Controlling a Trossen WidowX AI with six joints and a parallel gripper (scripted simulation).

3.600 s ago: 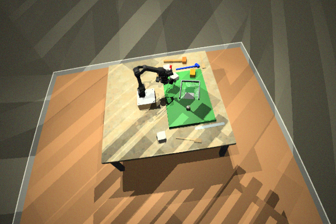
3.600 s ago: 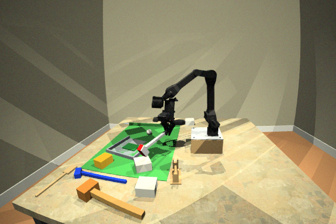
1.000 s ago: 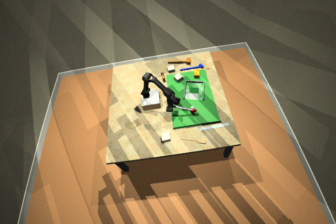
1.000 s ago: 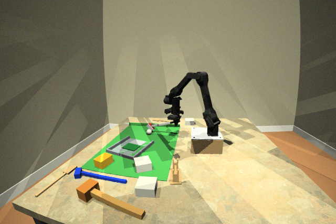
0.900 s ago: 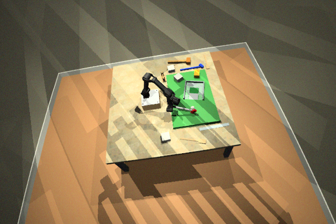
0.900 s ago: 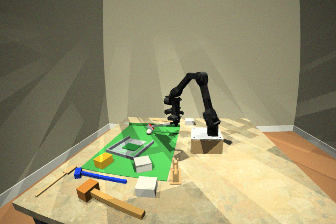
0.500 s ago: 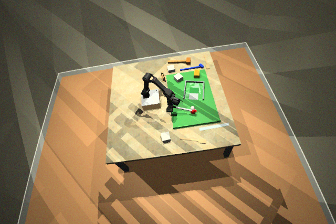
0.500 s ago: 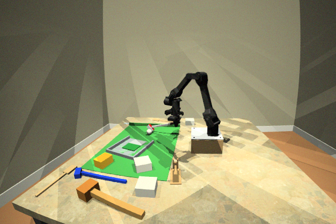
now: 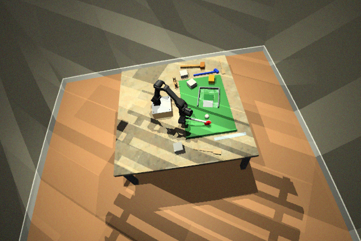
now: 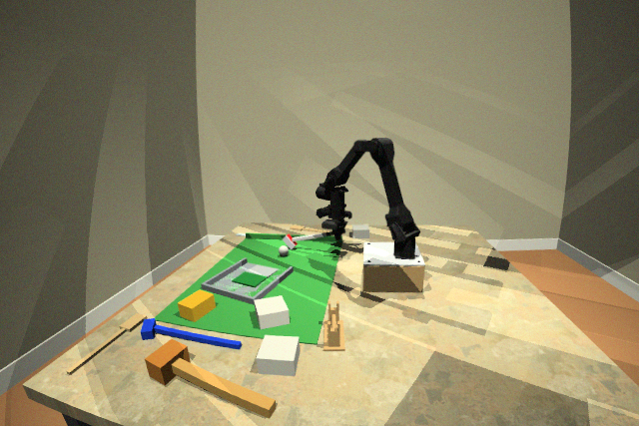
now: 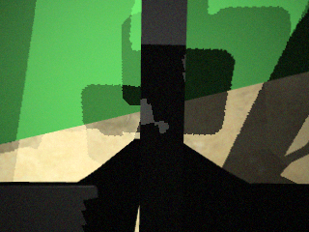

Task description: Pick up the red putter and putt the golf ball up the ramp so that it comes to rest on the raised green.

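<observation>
The red putter lies 12 cm ahead of my gripper tip and 2 cm to the right of it. The rest, counted from my gripper tip: green mat 22 cm ahead, 21 cm to the left, 7 cm below; then grey frame 26 cm ahead, 30 cm to the left, 7 cm below; then white golf ball 22 cm ahead, 4 cm to the left, 5 cm below.
</observation>
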